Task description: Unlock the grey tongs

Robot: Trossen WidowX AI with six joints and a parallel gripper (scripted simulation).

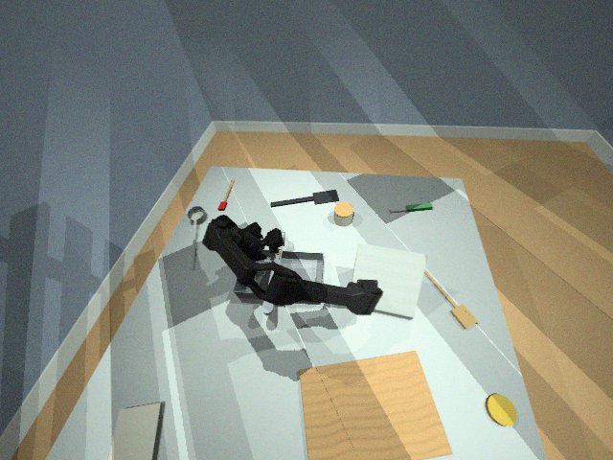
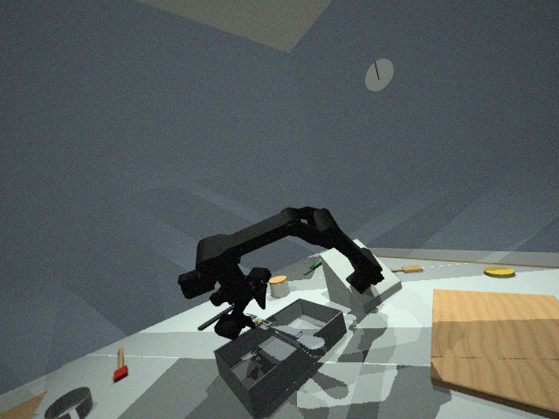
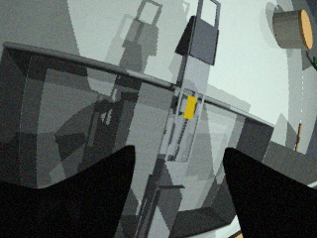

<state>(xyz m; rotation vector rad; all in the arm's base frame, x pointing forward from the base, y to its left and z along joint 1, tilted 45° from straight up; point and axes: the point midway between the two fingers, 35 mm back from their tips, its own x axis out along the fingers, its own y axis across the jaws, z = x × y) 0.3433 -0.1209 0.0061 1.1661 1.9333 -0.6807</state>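
The yellow lock piece is 3 cm to the right of my gripper tip, 2 cm below it and 1 cm behind it. From my gripper tip the other things lie so: black spatula: 36 cm to the right, 9 cm below, 8 cm behind; then cork-topped cylinder: 26 cm to the right, 25 cm behind, 6 cm below; then roasting tin: 6 cm below, 5 cm to the left, 3 cm behind.
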